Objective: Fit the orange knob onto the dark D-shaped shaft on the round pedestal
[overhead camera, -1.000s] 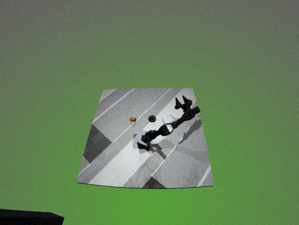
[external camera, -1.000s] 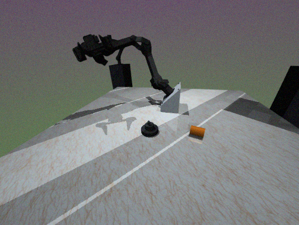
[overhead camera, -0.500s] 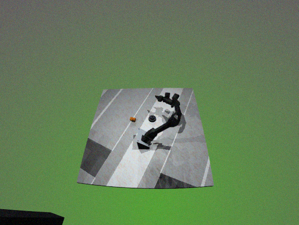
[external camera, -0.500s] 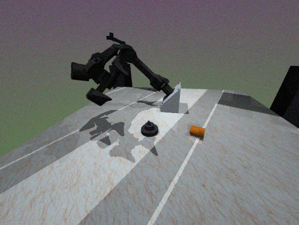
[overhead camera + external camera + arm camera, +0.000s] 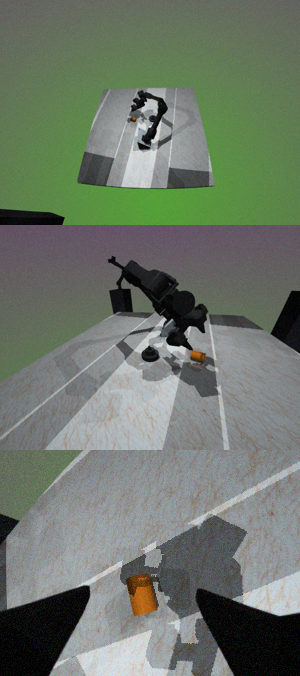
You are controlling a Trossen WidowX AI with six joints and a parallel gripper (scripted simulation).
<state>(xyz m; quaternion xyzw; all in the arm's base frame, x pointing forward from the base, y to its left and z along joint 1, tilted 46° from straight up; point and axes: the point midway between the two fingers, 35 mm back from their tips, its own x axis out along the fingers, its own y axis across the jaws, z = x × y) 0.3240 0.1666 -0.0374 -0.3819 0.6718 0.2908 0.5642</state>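
Now: gripper tip 100 mm above the orange knob, 50 mm past it and 20 mm to the right of it. From my gripper tip the other things lie so: dark round pedestal 200 mm to the right, 90 mm below, 10 mm behind.
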